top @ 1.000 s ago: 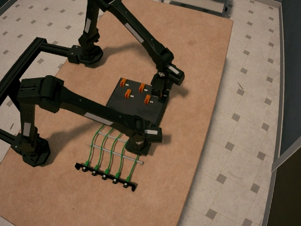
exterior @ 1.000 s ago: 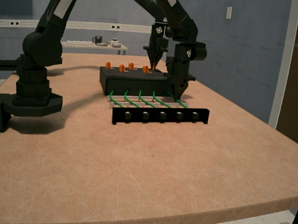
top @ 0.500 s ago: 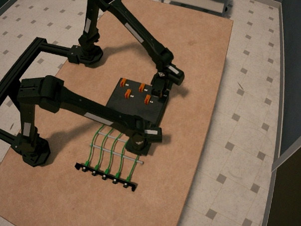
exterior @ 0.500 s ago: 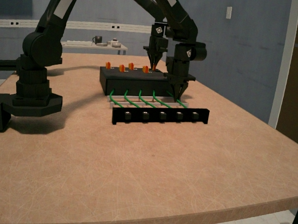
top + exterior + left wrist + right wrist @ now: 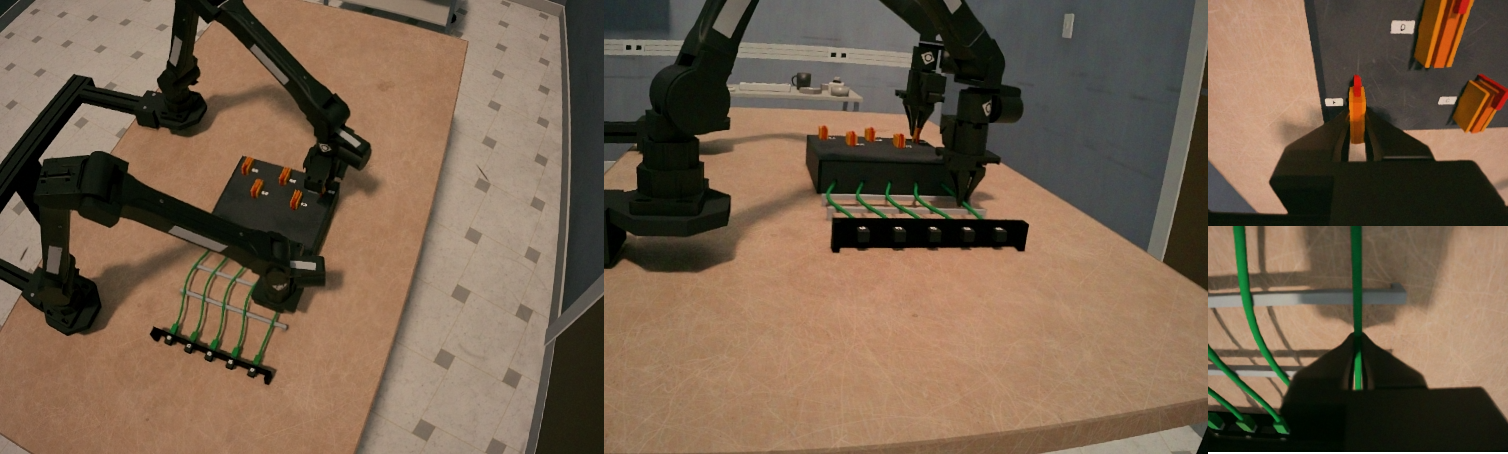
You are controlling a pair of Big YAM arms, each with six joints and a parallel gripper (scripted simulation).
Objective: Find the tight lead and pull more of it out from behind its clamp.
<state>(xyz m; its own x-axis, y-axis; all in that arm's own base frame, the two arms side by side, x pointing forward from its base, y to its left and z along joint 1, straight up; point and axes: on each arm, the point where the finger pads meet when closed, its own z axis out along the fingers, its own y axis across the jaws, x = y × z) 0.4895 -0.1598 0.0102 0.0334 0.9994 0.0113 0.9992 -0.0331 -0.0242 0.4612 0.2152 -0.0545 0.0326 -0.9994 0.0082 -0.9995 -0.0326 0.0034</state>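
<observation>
My left gripper is now 2 cm to the left of the orange handle and 1 cm above it.
</observation>
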